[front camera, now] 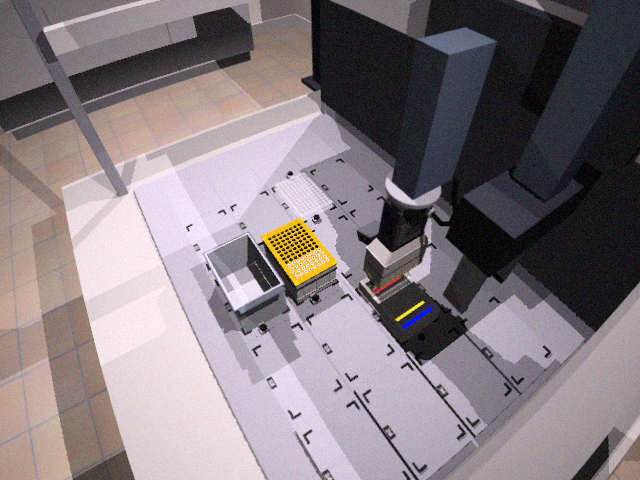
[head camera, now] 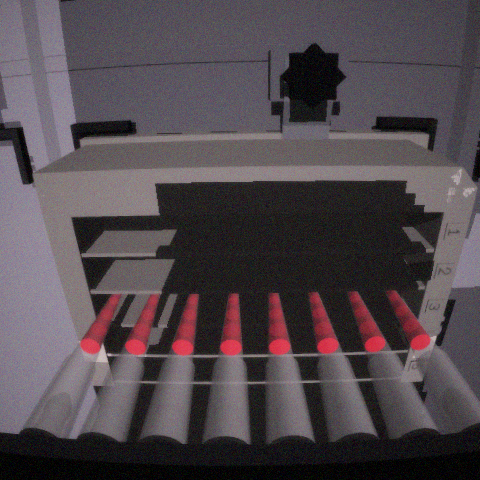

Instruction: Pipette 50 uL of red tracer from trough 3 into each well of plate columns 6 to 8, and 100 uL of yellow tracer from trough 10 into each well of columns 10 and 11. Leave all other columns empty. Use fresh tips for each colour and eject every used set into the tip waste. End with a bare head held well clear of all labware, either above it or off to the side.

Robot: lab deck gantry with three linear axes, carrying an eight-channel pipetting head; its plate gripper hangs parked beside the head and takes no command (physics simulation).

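Note:
The pipetting head [front camera: 395,258] is low over the back end of the trough block [head camera: 55,215]. In the head view its tips [head camera: 227,395] hold red liquid [head camera: 231,346] in their lower parts, and their ends reach down at about trough 3. A red strip [front camera: 387,285] shows beneath the head. The yellow strip [front camera: 409,311] lies farther forward in the block. The plate [front camera: 303,194] shows pale wells at the back. The yellow tip rack [front camera: 265,238] has white tips in its front columns and dark holes behind. The plate gripper's dark housing hangs right of the head; its fingers are not clear.
The grey open tip waste bin [front camera: 222,283] stands left of the tip rack. A blue strip [front camera: 417,317] lies in front of the yellow one. The dark gripper column and the black back panels stand at the right and behind the head.

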